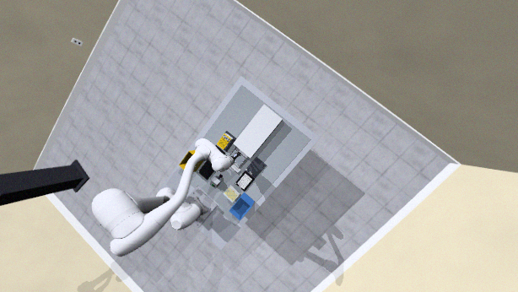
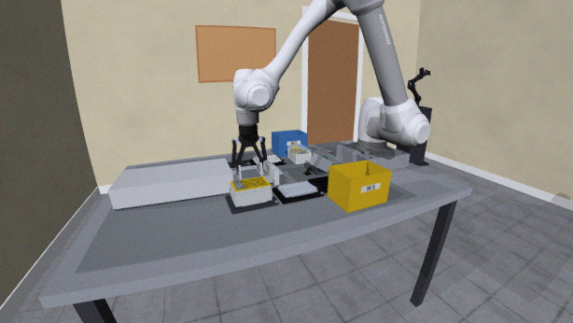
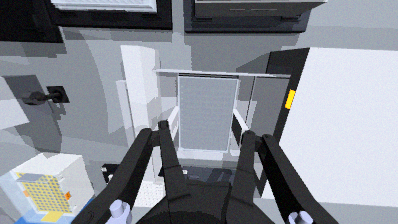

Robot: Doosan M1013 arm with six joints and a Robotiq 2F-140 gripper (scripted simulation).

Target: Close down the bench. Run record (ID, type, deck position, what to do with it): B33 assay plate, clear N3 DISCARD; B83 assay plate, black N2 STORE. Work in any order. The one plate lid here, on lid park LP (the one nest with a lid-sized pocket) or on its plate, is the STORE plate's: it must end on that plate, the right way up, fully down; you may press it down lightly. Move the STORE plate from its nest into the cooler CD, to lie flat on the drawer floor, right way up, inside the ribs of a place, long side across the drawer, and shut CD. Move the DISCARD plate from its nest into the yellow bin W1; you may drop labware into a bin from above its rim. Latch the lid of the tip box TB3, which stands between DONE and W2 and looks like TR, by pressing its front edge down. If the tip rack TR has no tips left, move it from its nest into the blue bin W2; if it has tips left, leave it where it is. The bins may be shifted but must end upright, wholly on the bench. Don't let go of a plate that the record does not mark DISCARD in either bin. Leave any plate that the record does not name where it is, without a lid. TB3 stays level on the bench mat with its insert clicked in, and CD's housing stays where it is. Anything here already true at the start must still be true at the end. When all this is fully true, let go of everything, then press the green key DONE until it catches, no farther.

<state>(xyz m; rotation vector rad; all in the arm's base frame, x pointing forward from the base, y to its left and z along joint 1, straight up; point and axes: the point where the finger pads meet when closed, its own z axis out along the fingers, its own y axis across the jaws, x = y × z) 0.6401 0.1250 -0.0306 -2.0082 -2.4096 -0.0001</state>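
Now: the see-through plate lid 10 mm below my hand. The rest, counted from my hand: cooler CD 160 mm ahead, 30 mm to the left, 10 mm below; drawer 40 mm ahead, 20 mm below, 10 mm to the left; black plate 20 mm below.
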